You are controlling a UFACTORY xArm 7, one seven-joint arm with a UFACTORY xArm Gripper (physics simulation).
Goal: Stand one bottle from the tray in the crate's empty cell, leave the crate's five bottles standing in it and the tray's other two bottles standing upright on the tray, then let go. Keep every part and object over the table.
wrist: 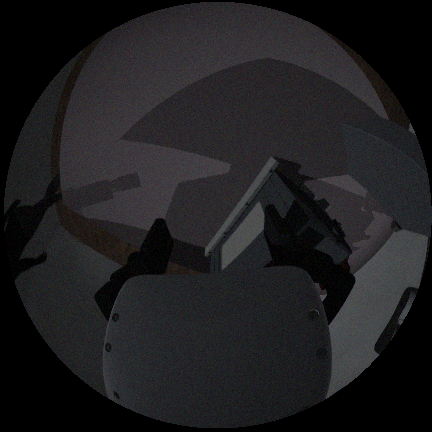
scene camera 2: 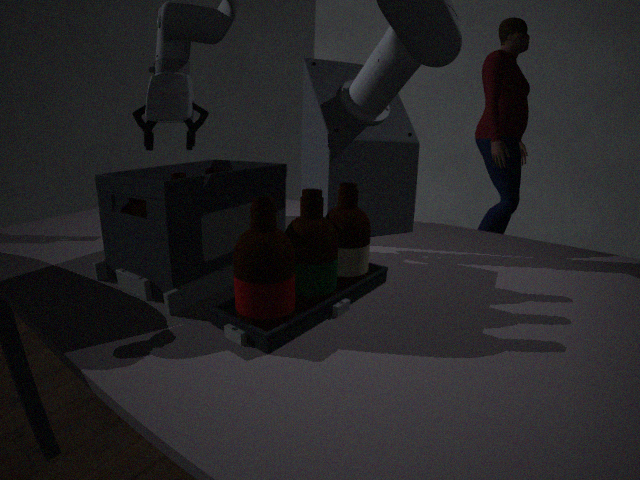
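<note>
My gripper (scene camera 2: 169, 150) visible. Green-labelled bottle (scene camera 2: 315, 239) too.
</note>
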